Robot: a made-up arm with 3 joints.
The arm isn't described. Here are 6 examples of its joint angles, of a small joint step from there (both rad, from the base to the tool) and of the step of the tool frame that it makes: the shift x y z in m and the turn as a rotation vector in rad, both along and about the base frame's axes.
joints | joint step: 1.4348 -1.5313 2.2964 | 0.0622 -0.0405 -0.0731
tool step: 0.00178 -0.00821 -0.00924 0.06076 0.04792 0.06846
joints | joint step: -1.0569 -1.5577 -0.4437 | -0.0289 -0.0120 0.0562
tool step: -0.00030 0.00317 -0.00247 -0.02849 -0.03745 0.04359
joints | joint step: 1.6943 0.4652 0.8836 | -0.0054 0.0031 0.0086
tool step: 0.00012 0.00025 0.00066 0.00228 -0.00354 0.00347
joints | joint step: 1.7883 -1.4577 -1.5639 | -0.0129 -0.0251 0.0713
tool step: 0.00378 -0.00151 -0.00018 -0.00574 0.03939 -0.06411
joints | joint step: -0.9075 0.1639 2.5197 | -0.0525 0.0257 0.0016
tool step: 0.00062 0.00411 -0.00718 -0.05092 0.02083 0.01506
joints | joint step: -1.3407 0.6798 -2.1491 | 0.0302 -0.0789 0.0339
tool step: 0.00043 0.00199 -0.00039 0.05737 -0.07162 -0.03881
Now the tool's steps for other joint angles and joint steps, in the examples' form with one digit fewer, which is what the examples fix.
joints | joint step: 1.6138 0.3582 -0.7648 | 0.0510 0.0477 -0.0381
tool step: -0.0036 -0.0033 -0.0102 0.0156 -0.0466 -0.0174
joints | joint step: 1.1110 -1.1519 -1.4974 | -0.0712 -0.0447 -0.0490
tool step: -0.0005 0.0084 0.0005 -0.0901 0.0608 0.0185
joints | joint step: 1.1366 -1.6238 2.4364 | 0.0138 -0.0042 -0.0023
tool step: 0.0001 -0.0017 -0.0016 0.0139 0.0048 0.0003
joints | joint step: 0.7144 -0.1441 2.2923 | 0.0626 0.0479 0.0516
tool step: 0.0008 -0.0080 -0.0093 0.1138 -0.0371 0.0310
